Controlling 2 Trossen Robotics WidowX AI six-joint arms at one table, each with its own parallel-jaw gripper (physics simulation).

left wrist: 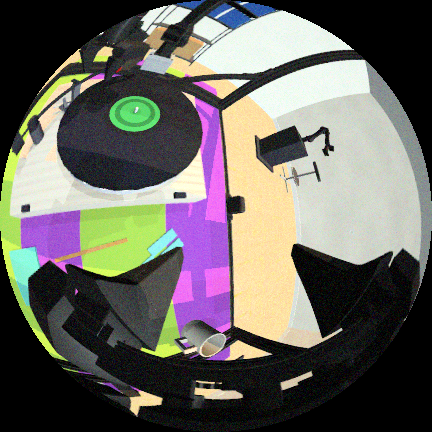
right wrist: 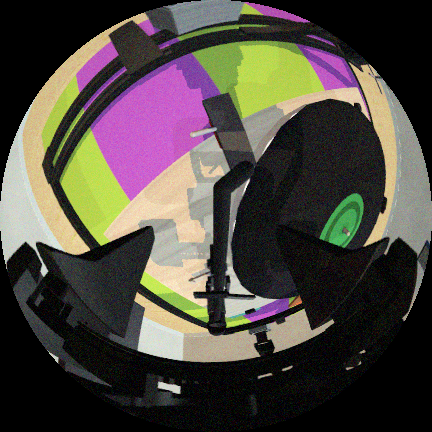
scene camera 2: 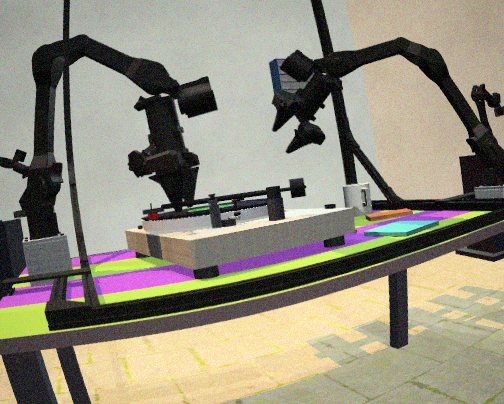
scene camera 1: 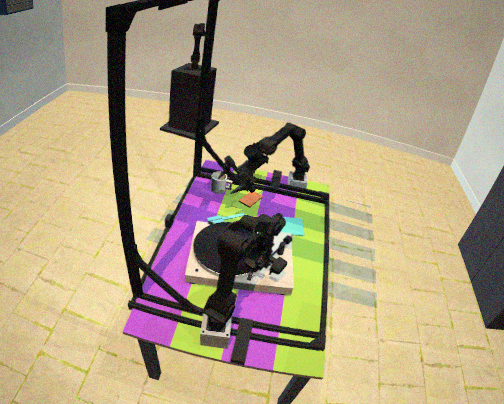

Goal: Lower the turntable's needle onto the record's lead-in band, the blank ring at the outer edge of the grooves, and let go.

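Seen in the pictures: left gripper, fingertip midpoint: [left wrist: 239,252] [scene camera 2: 280,141] [scene camera 1: 224,186]; right gripper, fingertip midpoint: [left wrist: 94,76] [right wrist: 215,232] [scene camera 2: 185,209]; left arm's base, origin of the base link: [right wrist: 260,332] [scene camera 2: 496,184] [scene camera 1: 298,177]; right arm's base, origin of the base link: [left wrist: 162,53] [scene camera 2: 43,237] [scene camera 1: 216,323].
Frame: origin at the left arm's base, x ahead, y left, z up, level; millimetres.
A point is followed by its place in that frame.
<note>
The turntable [scene camera 1: 267,288] {y -165, x 807, z -2 mm} [scene camera 2: 275,240] {y -65, x 662, z -10 mm} [right wrist: 160,210] {y -159, x 780, z 16 mm} carries a black record [scene camera 1: 210,247] {y -408, x 668, z 44 mm} [left wrist: 130,160] {y -337, x 543, z 44 mm} [right wrist: 345,145] {y -345, x 752, z 44 mm} with a green label. The black tonearm [scene camera 2: 245,192] {y -142, x 663, z 70 mm} [right wrist: 220,235] {y -209, x 760, z 70 mm} runs alongside the record; its headshell [right wrist: 231,127] {y -244, x 804, z 64 mm}, with a pale finger lift, appears just outside the record's edge in the right wrist view. The needle tip and its height are hidden. My right gripper [scene camera 2: 184,206] {y -203, x 754, z 55 mm} [right wrist: 215,232] {y -203, x 754, z 55 mm} is open and empty, low over the front part of the tonearm, which shows between its fingers. My left gripper [scene camera 2: 281,141] {y -388, x 417, z 172 mm} [left wrist: 239,252] {y -388, x 417, z 172 mm} is open and empty, high beyond the turntable, near the mug.
A grey mug [scene camera 1: 218,182] {y -429, x 193, z 26 mm} [scene camera 2: 356,198] {y -402, x 181, z 0 mm} [left wrist: 205,339] {y -415, x 189, z 36 mm} stands at the table's far side in scene camera 1. An orange block [scene camera 1: 250,199] {y -256, x 212, z -39 mm} [scene camera 2: 389,215] {y -229, x 225, z -41 mm} and a cyan block [scene camera 1: 294,226] {y -33, x 376, z -39 mm} [scene camera 2: 402,228] {y -22, x 398, z -39 mm} lie beside the turntable. A black frame [scene camera 1: 119,150] {y -660, x 915, z 609 mm} rises around the table.
</note>
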